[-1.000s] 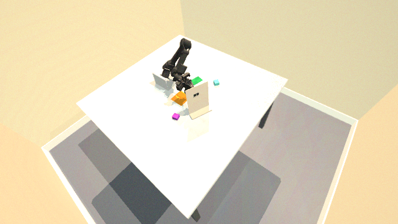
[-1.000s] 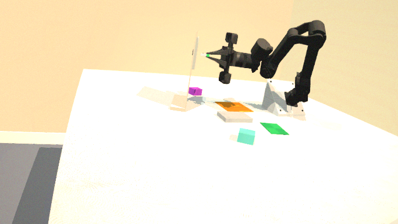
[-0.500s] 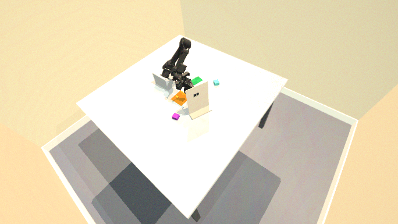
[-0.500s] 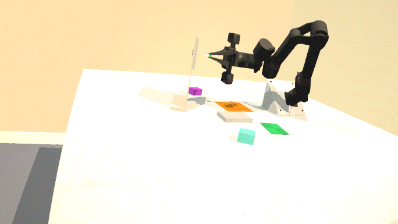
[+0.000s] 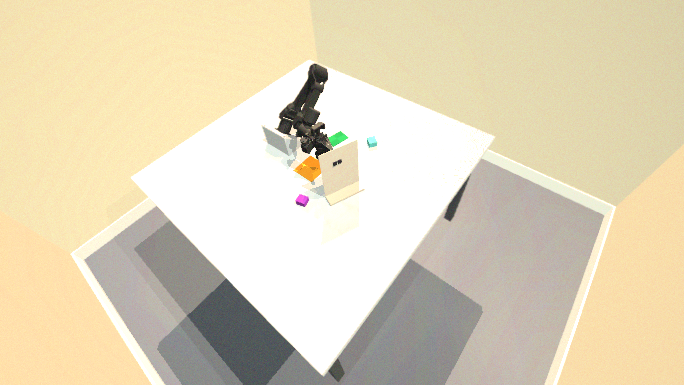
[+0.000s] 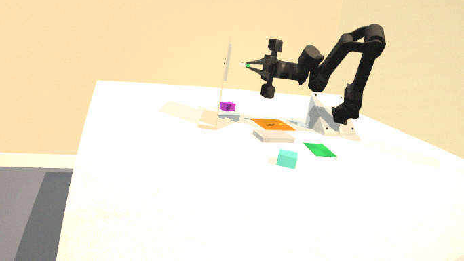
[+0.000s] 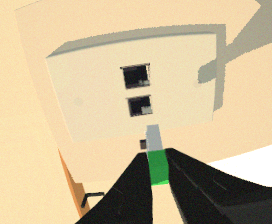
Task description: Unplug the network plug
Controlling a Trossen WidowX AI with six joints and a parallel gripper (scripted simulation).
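Now: the orange square 190 mm below my gripper tip, 140 mm behind it and 30 mm to the right of it. Round my gripper tip: beige panel (70 mm below, 60 mm ahead, 30 mm to the right); then network plug (right at my gripper tip).
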